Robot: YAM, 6 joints.
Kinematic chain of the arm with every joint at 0, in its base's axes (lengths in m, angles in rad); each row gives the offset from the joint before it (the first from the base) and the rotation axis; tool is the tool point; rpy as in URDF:
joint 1: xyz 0 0 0.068 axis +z
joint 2: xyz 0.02 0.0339 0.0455 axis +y
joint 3: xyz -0.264 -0.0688 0 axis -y
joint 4: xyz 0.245 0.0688 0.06 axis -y
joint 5: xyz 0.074 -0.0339 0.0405 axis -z
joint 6: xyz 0.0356 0 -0.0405 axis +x
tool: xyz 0 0 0 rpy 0 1.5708 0
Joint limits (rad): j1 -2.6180..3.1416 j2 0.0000..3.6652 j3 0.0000..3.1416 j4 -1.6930..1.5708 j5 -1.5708..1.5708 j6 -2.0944..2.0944
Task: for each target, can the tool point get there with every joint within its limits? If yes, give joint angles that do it. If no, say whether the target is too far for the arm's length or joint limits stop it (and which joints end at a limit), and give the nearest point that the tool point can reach.
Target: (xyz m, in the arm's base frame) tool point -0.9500 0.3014 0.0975
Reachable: no: too far | nearest point -0.6155 0.1953 0.1032 | short by 0.351 m
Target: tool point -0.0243 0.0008 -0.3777
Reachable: no: joint limits stop it (at a limit: joint 2) | nearest point -0.0569 0.0019 -0.3254 | short by 0.062 m
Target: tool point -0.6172 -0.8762 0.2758
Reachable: no: too far | nearest point -0.3677 -0.5220 0.2089 | short by 0.438 m
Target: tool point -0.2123 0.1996 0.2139
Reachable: yes | joints 2.3452 1.4084 0.8281 -0.2050 -0.3496 -0.4013
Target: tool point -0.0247 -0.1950 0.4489
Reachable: yes | joints -1.8451 1.0147 0.9449 0.8798 -0.9564 0.6396
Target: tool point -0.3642 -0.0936 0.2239
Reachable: no: joint limits stop it (at a limit: joint 1) | nearest point -0.3642 -0.0356 0.2239 | short by 0.058 m
